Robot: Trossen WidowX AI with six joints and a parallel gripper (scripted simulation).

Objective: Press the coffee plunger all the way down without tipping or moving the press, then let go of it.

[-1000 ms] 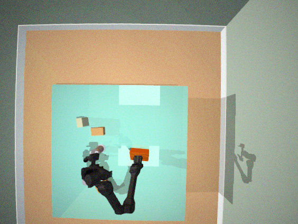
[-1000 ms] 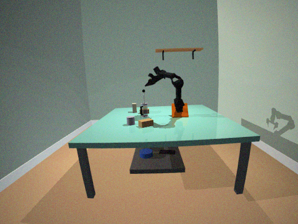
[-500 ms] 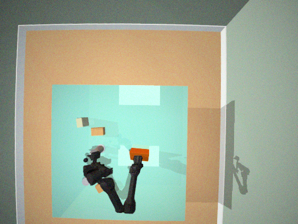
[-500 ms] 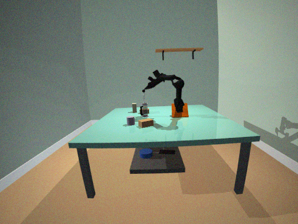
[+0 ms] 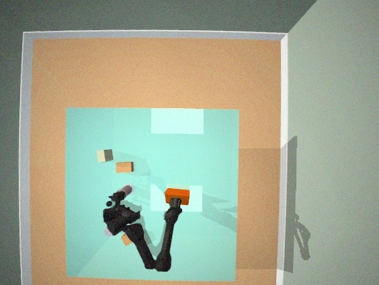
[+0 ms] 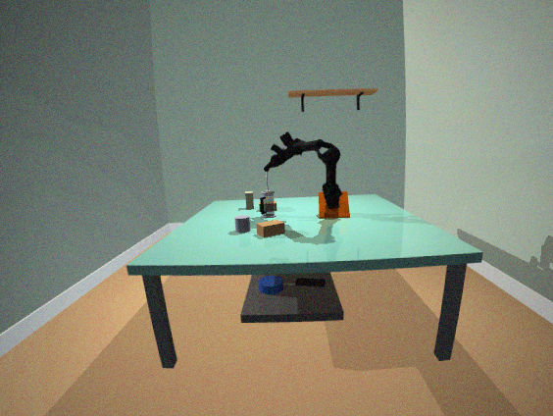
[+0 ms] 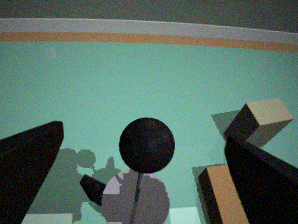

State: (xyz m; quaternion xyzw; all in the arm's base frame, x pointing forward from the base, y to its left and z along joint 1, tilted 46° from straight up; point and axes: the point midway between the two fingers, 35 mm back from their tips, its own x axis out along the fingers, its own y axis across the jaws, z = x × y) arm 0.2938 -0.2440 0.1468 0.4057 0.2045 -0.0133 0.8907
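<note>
Now: the coffee press 15 cm below my gripper tip, 1 cm to the left of it and 1 cm ahead of it. Also, from my gripper tip: cream block: 26 cm to the right, 23 cm below, 13 cm ahead.
</note>
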